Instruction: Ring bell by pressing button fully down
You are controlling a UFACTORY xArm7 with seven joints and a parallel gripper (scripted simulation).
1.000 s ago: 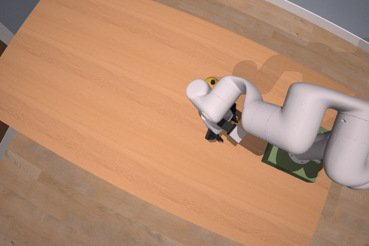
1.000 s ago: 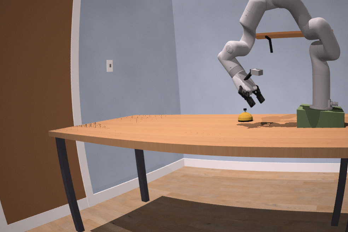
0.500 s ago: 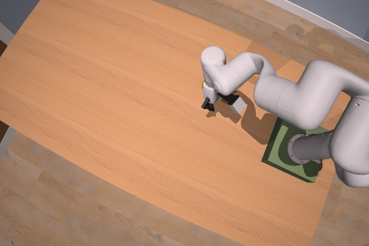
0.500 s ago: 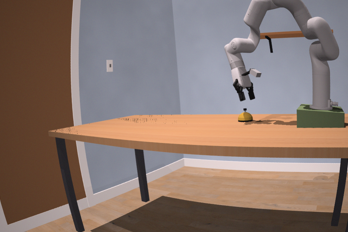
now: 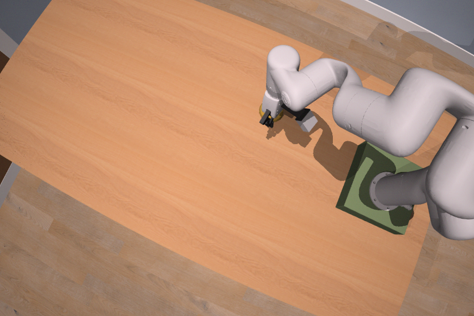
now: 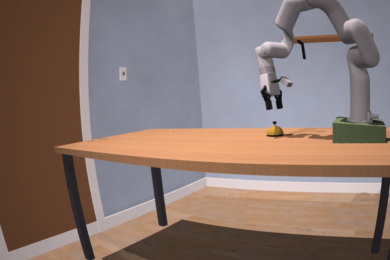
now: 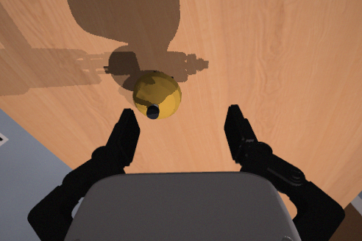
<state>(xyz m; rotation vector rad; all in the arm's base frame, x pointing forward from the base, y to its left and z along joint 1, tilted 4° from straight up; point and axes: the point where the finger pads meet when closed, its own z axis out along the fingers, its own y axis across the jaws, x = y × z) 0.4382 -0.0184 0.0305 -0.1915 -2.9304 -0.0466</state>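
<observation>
The button is 8 cm below my hand, 5 cm to the right of it and 3 cm ahead of it. Also, from my hand: yellow dome bell 10 cm below, 5 cm to the right, 3 cm ahead.
</observation>
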